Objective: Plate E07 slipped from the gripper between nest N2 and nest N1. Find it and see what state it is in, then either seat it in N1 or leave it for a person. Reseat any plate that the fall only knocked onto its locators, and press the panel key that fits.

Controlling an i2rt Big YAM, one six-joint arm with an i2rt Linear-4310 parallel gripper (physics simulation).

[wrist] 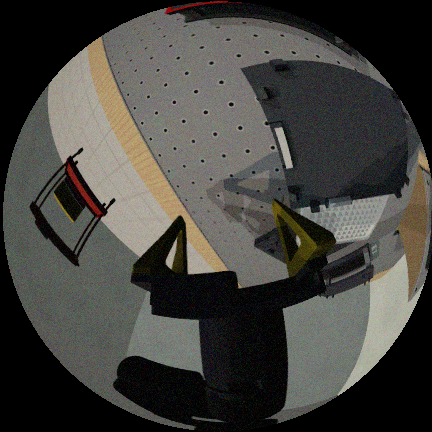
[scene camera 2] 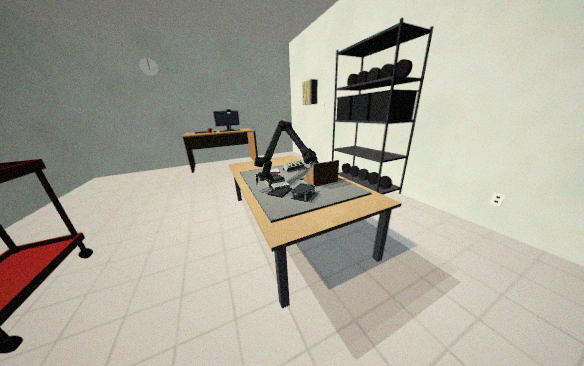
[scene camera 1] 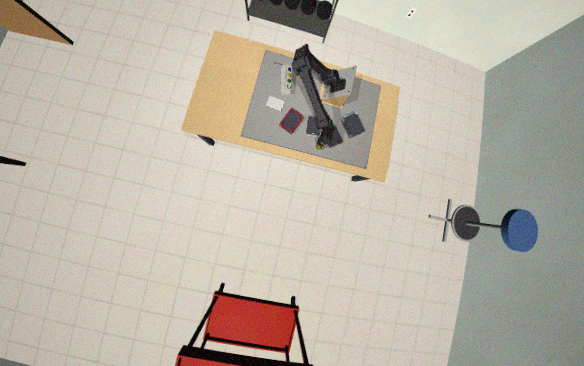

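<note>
My gripper is wide open and empty, its yellow fingertips low over the mat near the front edge. A pale plate with rows of small bumps lies beside the right finger, against the edge of a dark nest with small locator tabs. I cannot read any label, nor tell whether the plate is tilted. A red-rimmed nest and another dark nest stand on either side. The button panel is at the back. The arm partly hides the middle nests in scene camera 1.
The perforated grey mat lies on the wooden table. A white card lies left of the red-rimmed nest. An upright board stands behind the right-hand nest. A red cart stands off the table.
</note>
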